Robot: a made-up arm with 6 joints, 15 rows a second.
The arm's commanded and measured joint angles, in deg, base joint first. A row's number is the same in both.
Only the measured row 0 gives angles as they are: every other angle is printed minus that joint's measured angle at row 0.
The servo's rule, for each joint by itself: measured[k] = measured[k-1] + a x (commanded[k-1-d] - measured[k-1]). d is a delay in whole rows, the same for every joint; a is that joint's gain. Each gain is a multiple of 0.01, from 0.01 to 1. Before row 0 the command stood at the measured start. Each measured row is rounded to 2 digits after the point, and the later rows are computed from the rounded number. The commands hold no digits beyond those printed.
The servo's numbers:
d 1
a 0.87 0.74 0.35 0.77 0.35 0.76
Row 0, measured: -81.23 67.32 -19.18 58.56 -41.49 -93.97
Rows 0 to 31, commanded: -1.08 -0.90 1.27 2.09 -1.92 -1.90; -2.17 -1.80 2.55 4.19 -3.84 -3.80; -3.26 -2.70 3.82 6.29 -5.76 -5.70; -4.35 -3.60 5.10 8.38 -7.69 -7.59; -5.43 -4.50 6.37 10.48 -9.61 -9.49; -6.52 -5.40 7.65 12.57 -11.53 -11.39; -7.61 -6.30 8.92 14.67 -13.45 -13.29; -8.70 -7.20 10.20 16.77 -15.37 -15.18; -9.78 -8.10 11.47 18.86 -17.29 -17.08; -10.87 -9.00 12.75 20.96 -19.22 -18.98; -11.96 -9.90 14.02 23.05 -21.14 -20.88; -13.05 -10.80 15.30 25.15 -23.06 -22.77; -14.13 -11.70 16.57 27.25 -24.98 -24.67; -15.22 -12.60 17.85 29.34 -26.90 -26.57; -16.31 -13.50 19.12 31.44 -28.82 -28.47; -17.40 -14.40 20.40 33.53 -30.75 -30.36; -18.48 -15.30 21.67 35.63 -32.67 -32.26; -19.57 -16.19 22.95 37.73 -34.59 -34.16; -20.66 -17.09 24.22 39.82 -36.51 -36.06; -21.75 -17.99 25.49 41.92 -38.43 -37.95; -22.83 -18.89 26.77 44.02 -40.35 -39.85; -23.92 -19.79 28.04 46.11 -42.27 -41.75; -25.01 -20.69 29.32 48.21 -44.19 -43.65; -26.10 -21.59 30.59 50.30 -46.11 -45.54; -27.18 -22.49 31.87 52.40 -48.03 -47.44; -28.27 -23.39 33.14 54.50 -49.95 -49.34; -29.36 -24.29 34.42 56.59 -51.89 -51.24; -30.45 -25.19 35.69 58.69 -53.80 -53.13; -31.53 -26.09 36.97 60.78 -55.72 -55.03; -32.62 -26.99 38.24 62.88 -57.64 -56.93; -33.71 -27.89 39.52 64.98 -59.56 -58.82; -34.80 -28.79 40.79 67.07 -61.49 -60.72
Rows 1 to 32, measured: 0.00 0.00 0.00 0.00 0.00 0.00; -0.94 -0.67 0.44 1.61 -0.67 -1.44; -2.01 -1.51 1.18 3.60 -1.78 -3.23; -3.10 -2.39 2.10 5.67 -3.17 -5.11; -4.19 -3.29 3.15 7.76 -4.75 -6.99; -5.27 -4.19 4.28 9.85 -6.45 -8.89; -6.36 -5.09 5.46 11.94 -8.23 -10.79; -7.45 -5.99 6.67 14.04 -10.06 -12.69; -8.54 -6.89 7.91 16.14 -11.92 -14.58; -9.62 -7.79 9.16 18.23 -13.80 -16.48; -10.71 -8.69 10.42 20.33 -15.70 -18.38; -11.80 -9.59 11.68 22.42 -17.60 -20.28; -12.89 -10.49 12.95 24.52 -19.51 -22.17; -13.97 -11.39 14.22 26.62 -21.42 -24.07; -15.06 -12.29 15.49 28.71 -23.34 -25.97; -16.15 -13.19 16.76 30.81 -25.26 -27.87; -17.24 -14.09 18.03 32.90 -27.18 -29.76; -18.32 -14.99 19.30 35.00 -29.10 -31.66; -19.41 -15.88 20.58 37.10 -31.02 -33.56; -20.50 -16.78 21.85 39.19 -32.94 -35.46; -21.59 -17.68 23.12 41.29 -34.86 -37.35; -22.67 -18.58 24.40 43.39 -36.78 -39.25; -23.76 -19.48 25.67 45.48 -38.70 -41.15; -24.85 -20.38 26.95 47.58 -40.62 -43.05; -25.94 -21.28 28.22 49.67 -42.54 -44.94; -27.02 -22.18 29.50 51.77 -44.46 -46.84; -28.11 -23.08 30.77 53.87 -46.38 -48.74; -29.20 -23.98 32.05 55.96 -48.31 -50.64; -30.29 -24.88 33.32 58.06 -50.23 -52.53; -31.37 -25.78 34.60 60.15 -52.15 -54.43; -32.46 -26.68 35.87 62.25 -54.07 -56.33; -33.55 -27.58 37.15 64.35 -55.99 -58.22
